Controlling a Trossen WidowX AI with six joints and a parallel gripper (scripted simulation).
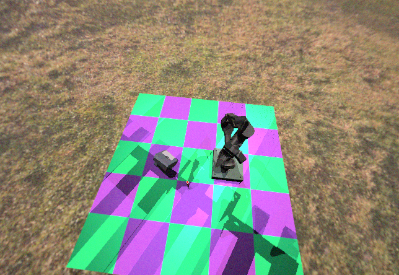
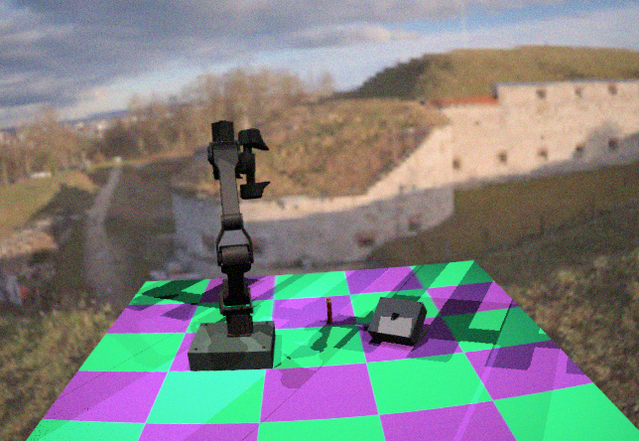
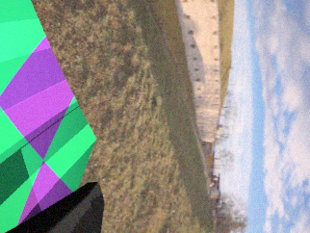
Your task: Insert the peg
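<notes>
Now: gripper tip 420 mm above the red peg, 150 mm short of it and 10 mm to the left of it. The rest, counted from my gripper tip: grey sloped panel (430 mm below, 330 mm ahead, 140 mm to the right).
</notes>
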